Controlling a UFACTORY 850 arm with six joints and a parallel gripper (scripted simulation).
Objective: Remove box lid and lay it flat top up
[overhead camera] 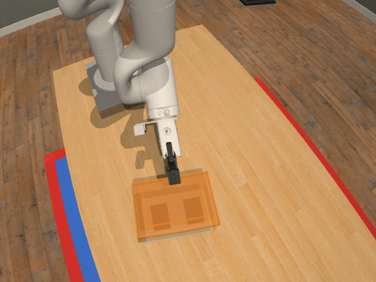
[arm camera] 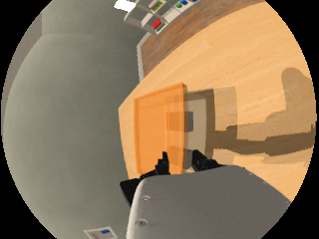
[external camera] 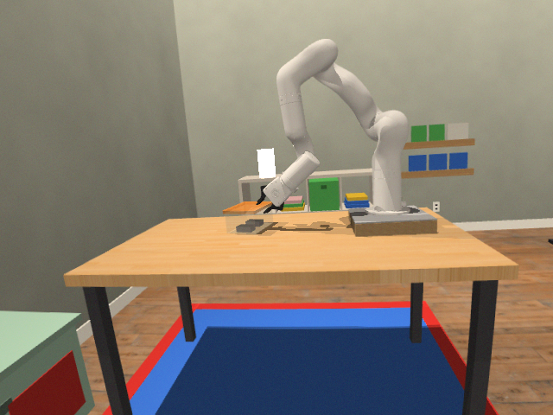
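My hand is 8 cm short of the orange lid, 2 cm to the left of it and 1 cm above it. The rest, counted from my hand: clear box (8 cm ahead, 2 cm to the right, 6 cm below).
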